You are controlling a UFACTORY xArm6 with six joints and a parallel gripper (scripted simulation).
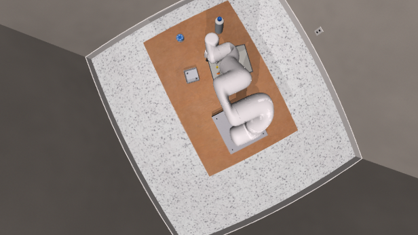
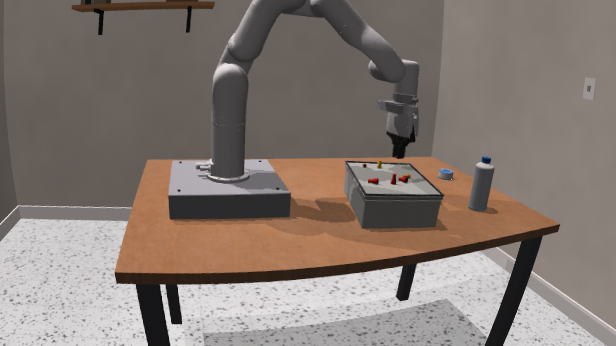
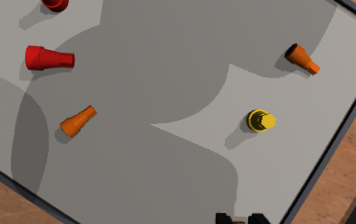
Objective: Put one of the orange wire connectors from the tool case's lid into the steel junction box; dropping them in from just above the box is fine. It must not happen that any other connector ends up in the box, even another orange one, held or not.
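My gripper is now 2 cm past the steel junction box, 19 cm to the right of it and 14 cm above it. Round my hand: grey tool case: 7 cm behind, 11 cm to the right, 8 cm below.
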